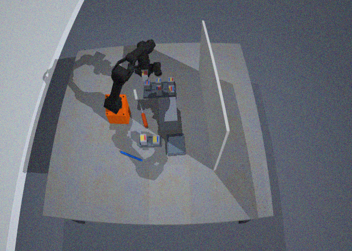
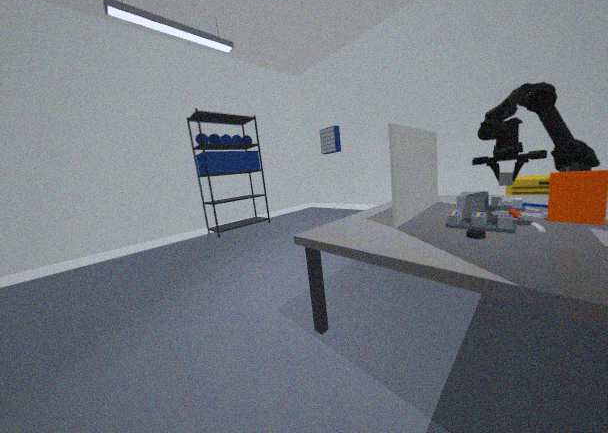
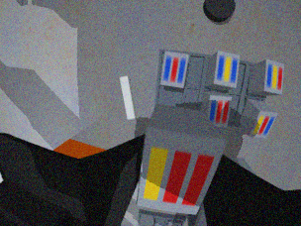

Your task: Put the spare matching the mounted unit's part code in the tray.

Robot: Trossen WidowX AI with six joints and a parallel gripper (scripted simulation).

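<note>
Now: gripper tip 36 cm to the left of the grey square tray, 17 cm short of it and 17 cm above it. The rest, counted from my gripper tip: black tape roll 17 cm to the left, 16 cm below, 6 cm ahead; grey spare block 2 cm above; white cable tie bundle 16 cm below, 8 cm behind, 1 cm to the right.
</note>
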